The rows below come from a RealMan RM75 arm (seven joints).
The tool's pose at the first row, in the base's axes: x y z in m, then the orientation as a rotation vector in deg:
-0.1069 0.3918 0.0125 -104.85 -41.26 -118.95
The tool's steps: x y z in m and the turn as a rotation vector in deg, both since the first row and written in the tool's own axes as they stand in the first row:
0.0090 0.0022 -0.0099 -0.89 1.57 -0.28
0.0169 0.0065 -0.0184 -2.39 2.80 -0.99
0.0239 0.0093 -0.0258 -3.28 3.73 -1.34
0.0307 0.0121 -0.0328 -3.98 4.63 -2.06
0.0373 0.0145 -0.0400 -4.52 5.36 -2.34
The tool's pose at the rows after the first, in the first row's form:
-0.1155 0.3857 0.0210 -103.48 -40.34 -120.97
-0.1217 0.3784 0.0289 -102.79 -39.39 -123.44
-0.1275 0.3729 0.0357 -102.13 -38.69 -125.00
-0.1330 0.3676 0.0424 -101.38 -38.56 -126.64
-0.1389 0.3625 0.0488 -100.76 -38.15 -127.75

